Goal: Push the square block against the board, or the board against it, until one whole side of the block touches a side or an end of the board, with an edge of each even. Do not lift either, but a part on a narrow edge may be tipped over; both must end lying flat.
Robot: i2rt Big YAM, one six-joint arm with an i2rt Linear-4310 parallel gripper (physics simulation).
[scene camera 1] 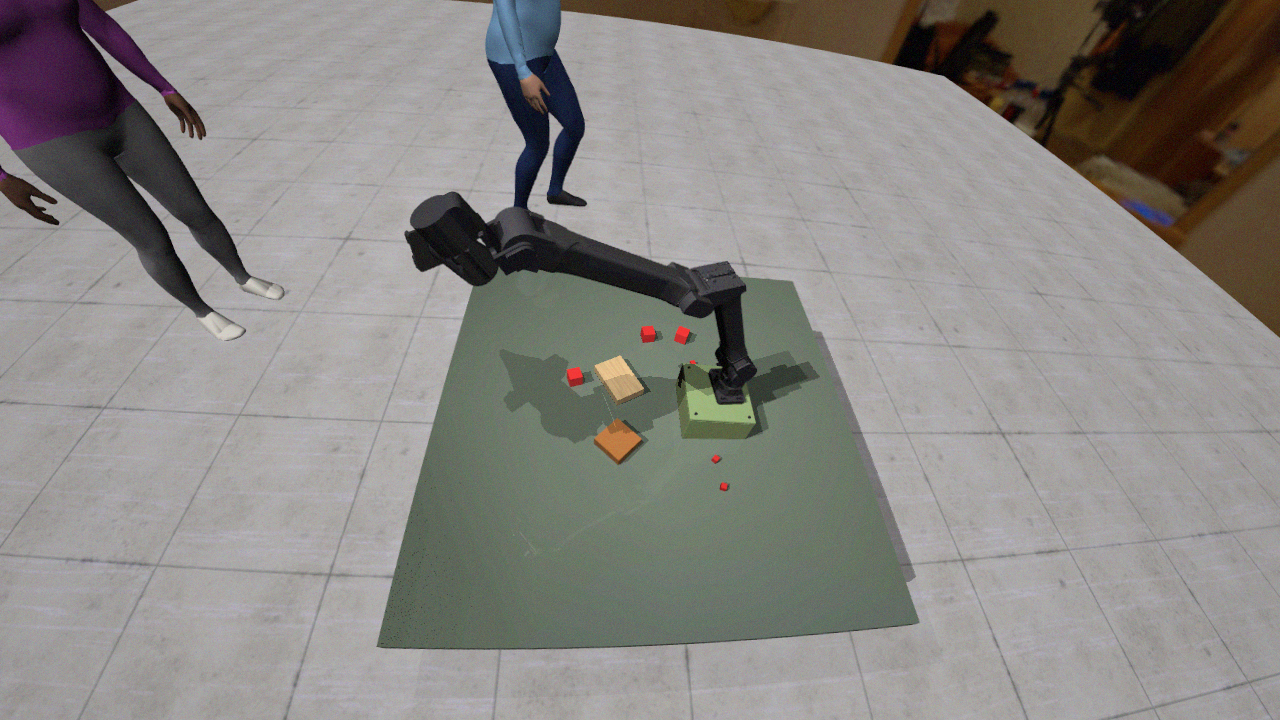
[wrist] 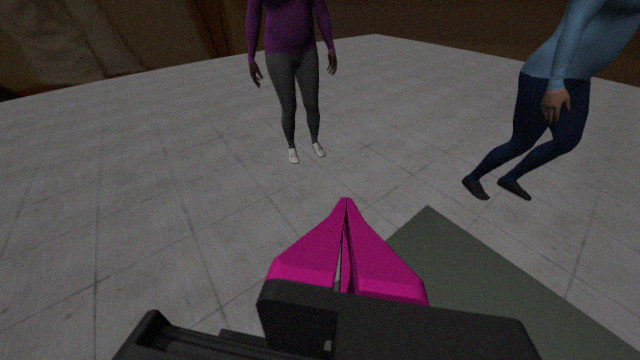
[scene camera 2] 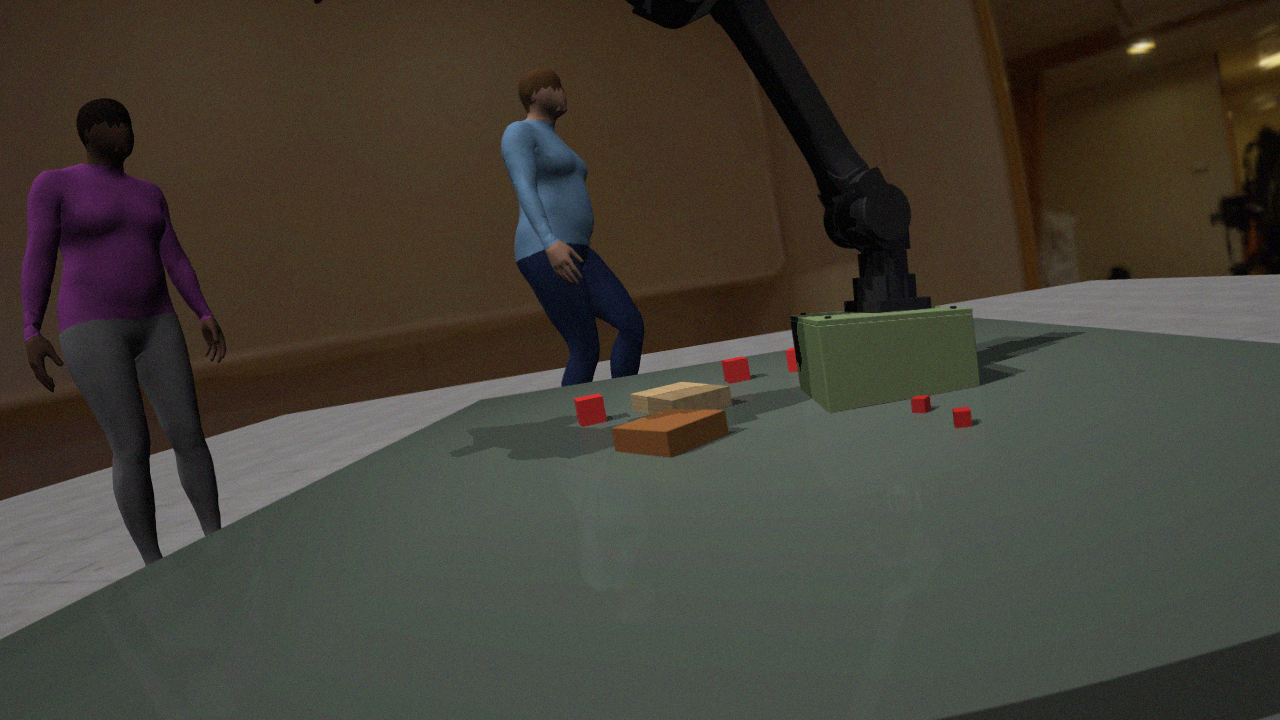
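Pixels of known places: gripper, between the fingertips: (wrist: 345, 205) (scene camera 2: 316, 0); arm's base, origin of its link: (scene camera 1: 725, 387) (scene camera 2: 886, 310).
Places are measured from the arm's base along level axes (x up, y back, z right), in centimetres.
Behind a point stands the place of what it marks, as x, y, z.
Note:
The square block (scene camera 1: 618, 442) @(-7.5, -33.3, -11.5) (scene camera 2: 669, 435) @(-8.0, -33.6, -16.8), orange-brown, lies flat on the green table. The board (scene camera 1: 619, 379) @(-7.5, -30.2, 10.4) (scene camera 2: 682, 396) @(-7.5, -30.1, 4.6), pale wood and rectangular, lies flat behind it. In scene camera 1 a gap of table shows between them, and the block is turned with a corner toward the board. Their sides do not touch. My gripper (wrist: 345, 205) @(57.9, -71.8, -2.1) is shut and empty, its magenta fingertips together in the wrist view. The arm holds it high up and well away from both parts; in scene camera 1 its fingers are hidden behind the wrist, and in scene camera 2 they do not show.
A red cube (scene camera 1: 575, 377) @(-6.4, -43.9, 11.2) (scene camera 2: 590, 409) @(-8.0, -43.8, 10.9) stands left of the board. Two more red cubes (scene camera 1: 648, 334) @(-6.5, -18.0, 27.9) (scene camera 1: 682, 334) @(-6.4, -6.1, 27.3) are behind it. The arm stands on a green box (scene camera 1: 717, 422) @(-0.8, -5.4, -11.2) (scene camera 2: 899, 362) @(-5.7, -4.3, -11.4) at the right. Small red cubes (scene camera 1: 716, 458) @(-8.8, -5.4, -18.6) (scene camera 1: 724, 487) @(-8.8, -5.4, -27.4) lie before that box. Two people stand beyond the table.

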